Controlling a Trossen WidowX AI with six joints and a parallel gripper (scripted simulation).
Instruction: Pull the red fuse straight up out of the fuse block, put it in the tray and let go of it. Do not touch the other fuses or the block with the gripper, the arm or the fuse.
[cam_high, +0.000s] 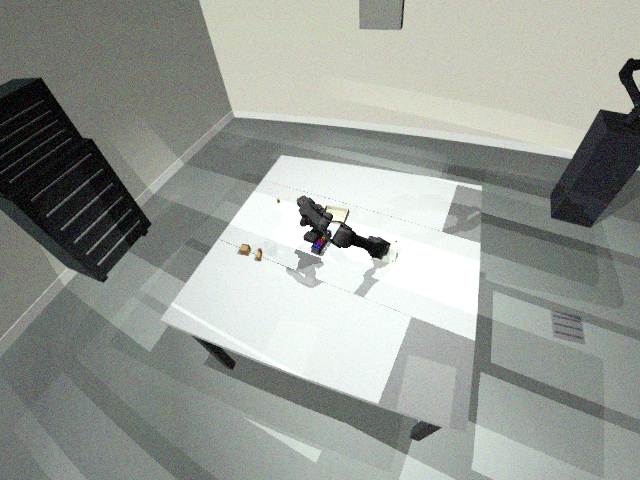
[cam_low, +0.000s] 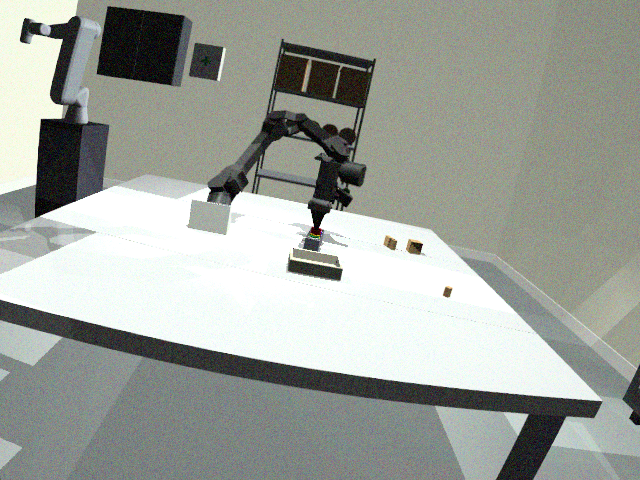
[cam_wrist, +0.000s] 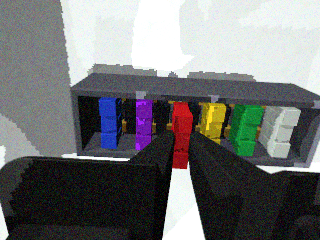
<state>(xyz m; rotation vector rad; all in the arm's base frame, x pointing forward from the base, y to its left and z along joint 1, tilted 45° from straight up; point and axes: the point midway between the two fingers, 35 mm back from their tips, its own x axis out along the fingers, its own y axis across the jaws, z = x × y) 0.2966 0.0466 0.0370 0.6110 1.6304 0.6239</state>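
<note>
The tray lies 20 mm ahead of my gripper tip, 210 mm to the right of it and 50 mm below it. The rest, counted from my gripper tip: red fuse (10 mm below).
</note>
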